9 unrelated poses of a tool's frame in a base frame.
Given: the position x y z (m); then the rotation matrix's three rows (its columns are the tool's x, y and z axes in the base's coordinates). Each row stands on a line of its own.
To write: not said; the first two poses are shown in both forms.
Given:
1:
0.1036 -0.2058 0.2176
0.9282 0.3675 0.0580
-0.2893 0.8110 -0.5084
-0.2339 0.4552 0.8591
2:
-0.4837 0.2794 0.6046
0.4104 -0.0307 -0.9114
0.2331 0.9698 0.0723
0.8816 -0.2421 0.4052
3:
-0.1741 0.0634 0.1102
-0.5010 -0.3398 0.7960
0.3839 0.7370 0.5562
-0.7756 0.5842 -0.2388
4:
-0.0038 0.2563 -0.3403
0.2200 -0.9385 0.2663
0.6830 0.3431 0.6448
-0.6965 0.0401 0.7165
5:
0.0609 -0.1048 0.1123
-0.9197 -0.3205 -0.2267
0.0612 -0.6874 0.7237
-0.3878 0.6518 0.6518
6:
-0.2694 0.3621 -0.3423
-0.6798 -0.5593 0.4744
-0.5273 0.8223 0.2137
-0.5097 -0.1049 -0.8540
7:
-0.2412 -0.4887 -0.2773
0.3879 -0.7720 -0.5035
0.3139 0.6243 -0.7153
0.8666 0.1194 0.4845
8:
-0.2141 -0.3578 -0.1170
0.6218 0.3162 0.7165
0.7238 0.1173 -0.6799
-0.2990 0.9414 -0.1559
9:
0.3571 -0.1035 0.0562
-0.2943 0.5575 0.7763
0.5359 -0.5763 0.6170
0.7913 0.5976 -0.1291
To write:
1: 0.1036 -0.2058 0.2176 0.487 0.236 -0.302
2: -0.4837 0.2794 0.6046 -0.539 -1.079 0.516
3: -0.1741 0.0634 0.1102 1.959 0.888 2.488
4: -0.0038 0.2563 -0.3403 0.056 0.770 1.259
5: 0.0609 -0.1048 0.1123 0.785 0.398 3.075
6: -0.2694 0.3621 -0.3423 -3.019 0.535 -2.482
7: -0.2412 -0.4887 -0.2773 0.242 -1.048 0.680
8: -0.2141 -0.3578 -0.1170 1.735 0.304 0.861
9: 0.3571 -0.1035 0.0562 1.784 -0.913 2.073
